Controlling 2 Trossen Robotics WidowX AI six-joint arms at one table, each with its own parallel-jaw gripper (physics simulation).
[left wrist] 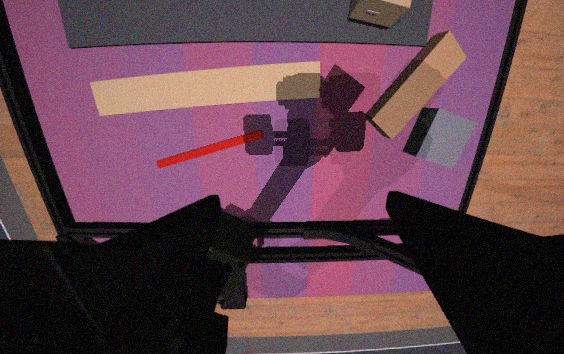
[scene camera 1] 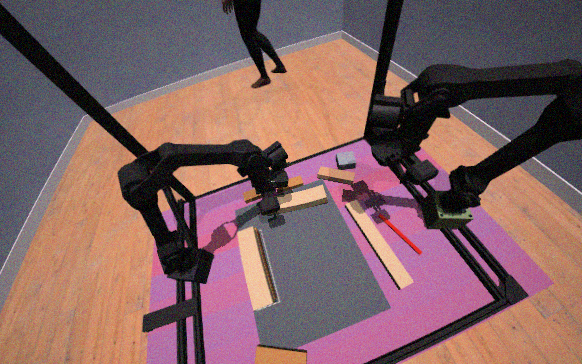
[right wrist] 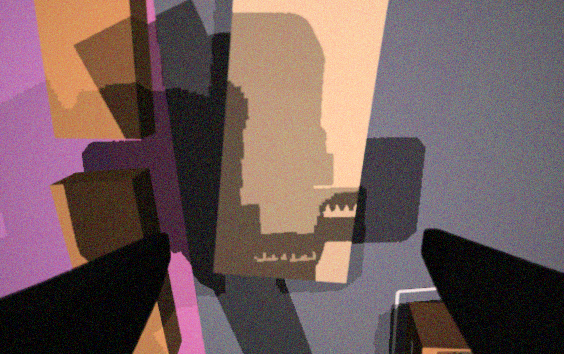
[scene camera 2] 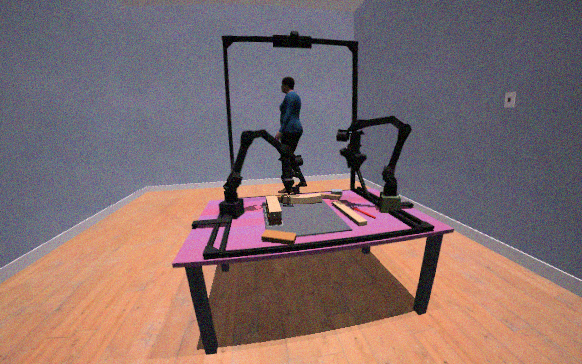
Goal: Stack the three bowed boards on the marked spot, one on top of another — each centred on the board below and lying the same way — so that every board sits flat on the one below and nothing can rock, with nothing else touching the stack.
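Frame: origin at the left arm's base, x right, y ahead, z up, level; metres.
Seen in the pictures: left gripper, between the fingertips: (left wrist: 303, 201) (scene camera 1: 390, 170) (scene camera 2: 352, 169); right gripper, between the fingertips: (right wrist: 296, 243) (scene camera 2: 287, 192); left arm's base, origin of its link: (left wrist: 204, 274) (scene camera 1: 451, 203) (scene camera 2: 390, 194); right arm's base, origin of its link: (scene camera 1: 184, 262) (scene camera 2: 231, 201).
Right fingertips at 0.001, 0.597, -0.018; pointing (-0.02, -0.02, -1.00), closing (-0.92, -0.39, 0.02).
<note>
Offsets run from my right fingertips to a thing's top centre, as dx, dy, dz. "spot": to the spot under its first point. Level surfaces: height alone.
A pale board {-0.231, +0.013, +0.021} (scene camera 1: 254, 270) (scene camera 2: 273, 204) lies on the white-outlined spot {spot: -0.103, +0.034, -0.068} (right wrist: 417, 290) at the mat's left. It looks tall in scene camera 2; I cannot tell whether it is one piece. A bowed board {+0.028, -0.087, -0.016} (scene camera 1: 312, 196) (scene camera 2: 307, 198) (left wrist: 384, 15) (right wrist: 350, 100) lies across the back of the mat. A long pale board (scene camera 1: 380, 245) (scene camera 2: 350, 212) (left wrist: 175, 91) lies right of the mat. My right gripper (scene camera 1: 273, 212) (scene camera 2: 286, 199) (right wrist: 296, 243) is open, above the back board's left end. My left gripper (scene camera 1: 404, 161) (scene camera 2: 353, 159) (left wrist: 303, 201) is open and empty, high at the back right.
Two orange blocks {+0.116, -0.044, -0.053} (scene camera 1: 296, 182) (right wrist: 80, 50) lie behind the grey mat {dz -0.068} (scene camera 1: 325, 280) (left wrist: 200, 25). A tan block {+0.164, -0.238, -0.046} (scene camera 1: 336, 175) (left wrist: 420, 90), a grey block {+0.240, -0.280, -0.038} (scene camera 1: 346, 160) (left wrist: 450, 140) and a red stick {-0.071, -0.451, -0.068} (scene camera 1: 400, 234) (left wrist: 200, 152) lie at the right. Another orange block {-0.458, -0.095, -0.043} (scene camera 1: 281, 355) (scene camera 2: 279, 236) lies in front.
</note>
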